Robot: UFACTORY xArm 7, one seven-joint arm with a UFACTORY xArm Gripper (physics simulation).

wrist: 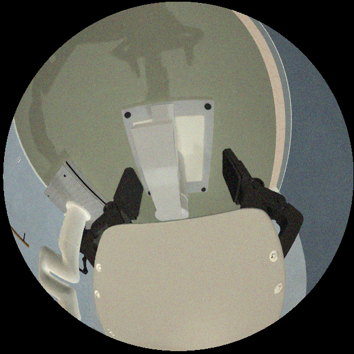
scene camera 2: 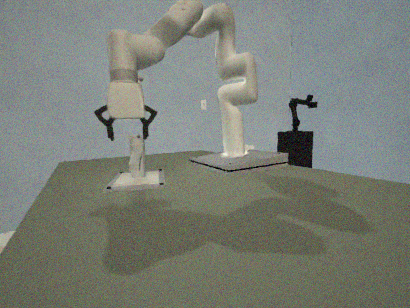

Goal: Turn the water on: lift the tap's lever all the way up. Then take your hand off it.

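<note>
The white tap stands upright on its pale base plate. In the wrist view a long pale arm reaches from the tap's top toward the far edge of the plate. The lever and spout overlap there and are hard to tell apart, so the lever's exact angle is unclear. My gripper is open and empty, pointing down. In the scene view its fingertips are about level with the tap's top, one on each side. The right-hand finger there looks close to the tap; contact cannot be made out.
My arm's grey mounting plate lies on the green table, off to the side of the tap. A black pedestal with a small black arm stands beyond the table.
</note>
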